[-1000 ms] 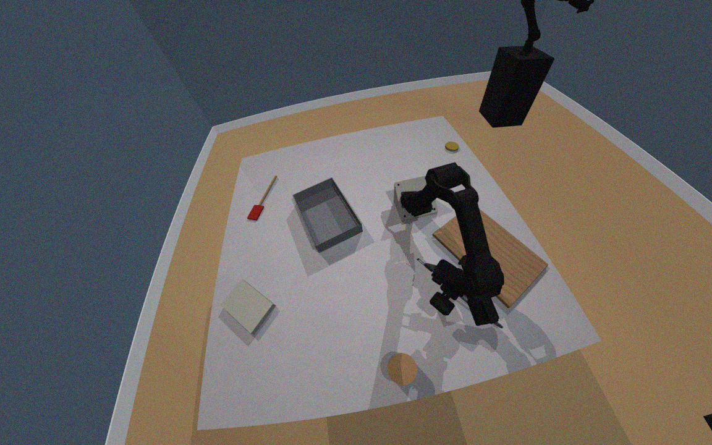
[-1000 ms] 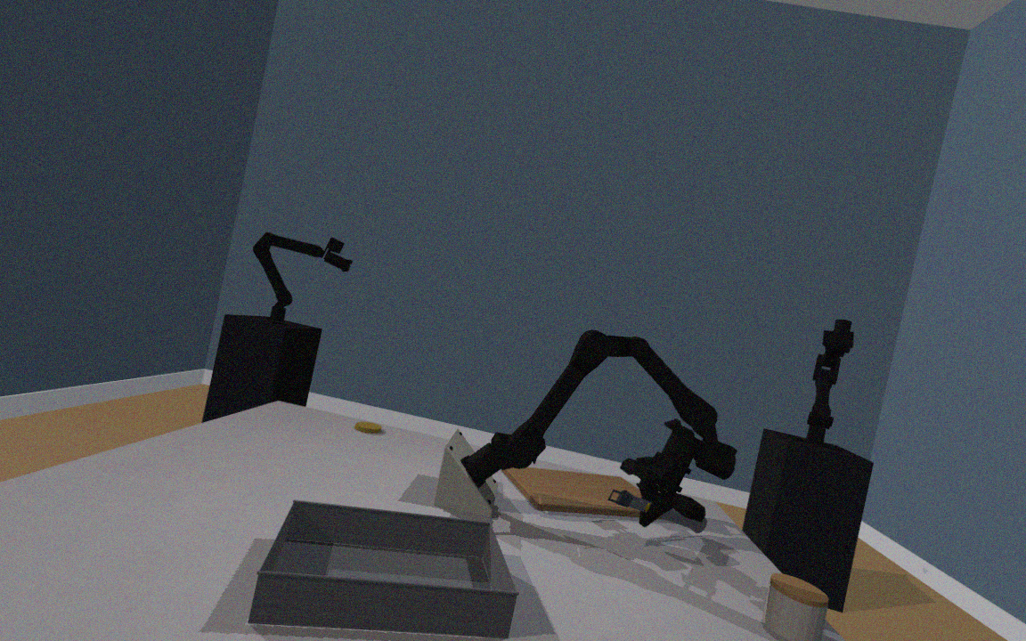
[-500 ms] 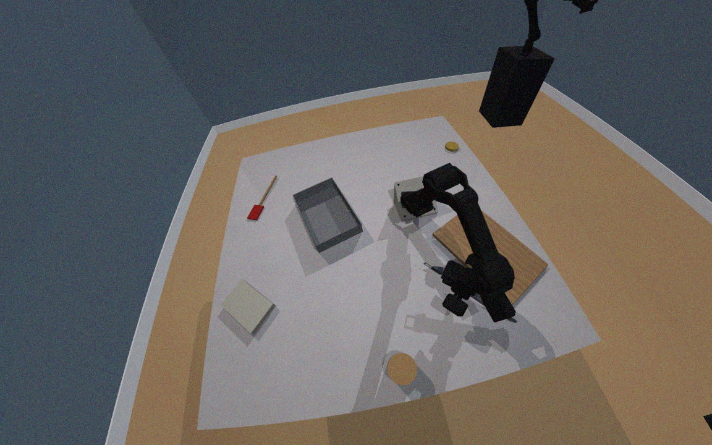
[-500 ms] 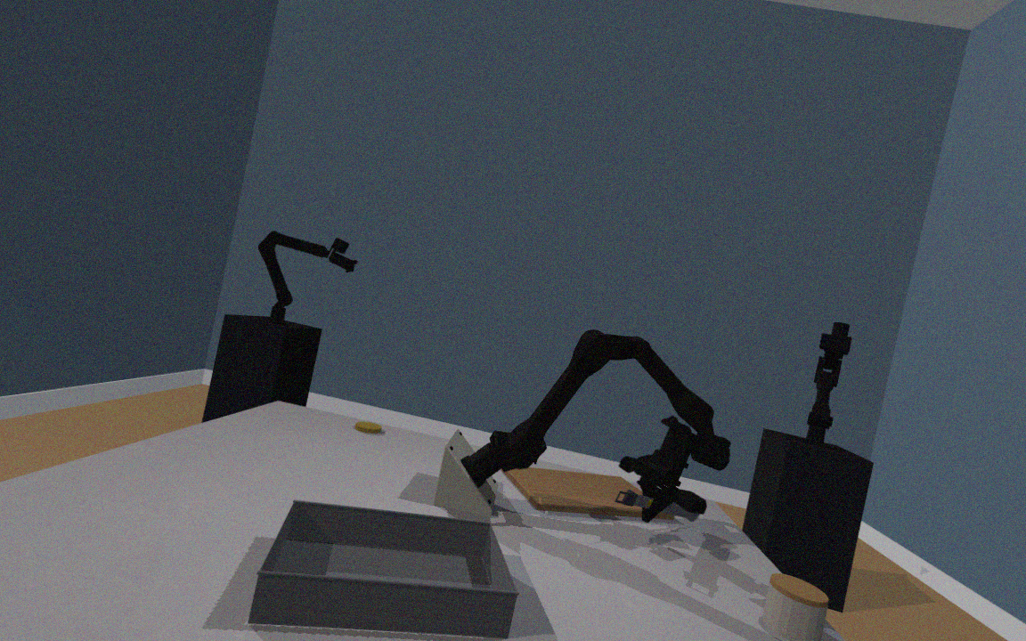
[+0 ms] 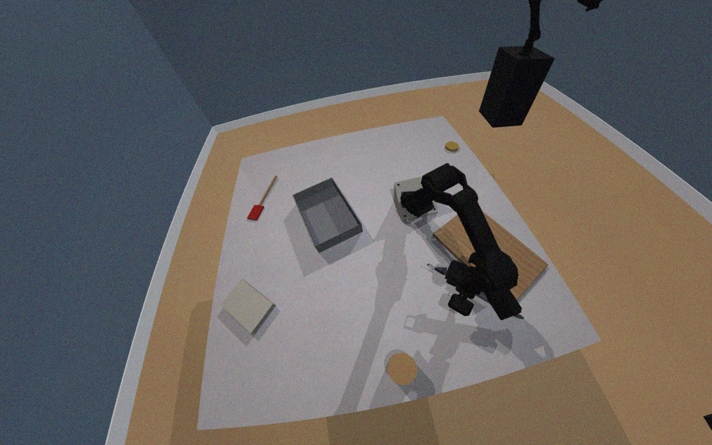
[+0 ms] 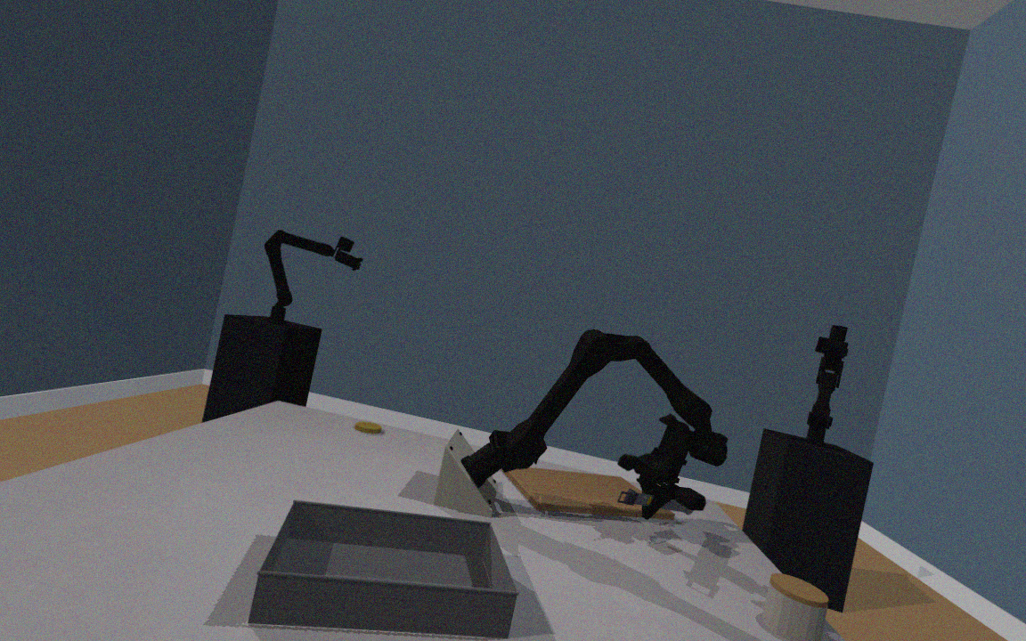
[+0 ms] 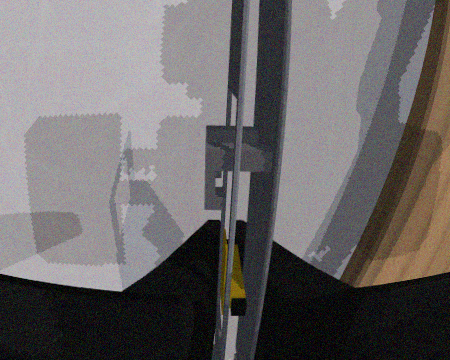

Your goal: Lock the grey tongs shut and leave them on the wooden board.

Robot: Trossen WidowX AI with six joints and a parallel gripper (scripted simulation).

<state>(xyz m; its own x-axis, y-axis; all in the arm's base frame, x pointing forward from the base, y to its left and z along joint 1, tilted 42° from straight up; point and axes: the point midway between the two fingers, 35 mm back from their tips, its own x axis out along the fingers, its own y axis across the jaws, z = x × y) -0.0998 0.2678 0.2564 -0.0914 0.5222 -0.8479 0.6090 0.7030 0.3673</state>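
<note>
My gripper tip is now 160 mm past the wooden board, 130 mm to the left of it and 30 mm above it. Round my gripper tip: cork-lidded jar (230 mm ahead, 210 mm to the left); roasting tin (450 mm ahead, 380 mm to the right); yellow tab (40 mm above, 10 mm ahead).
</note>
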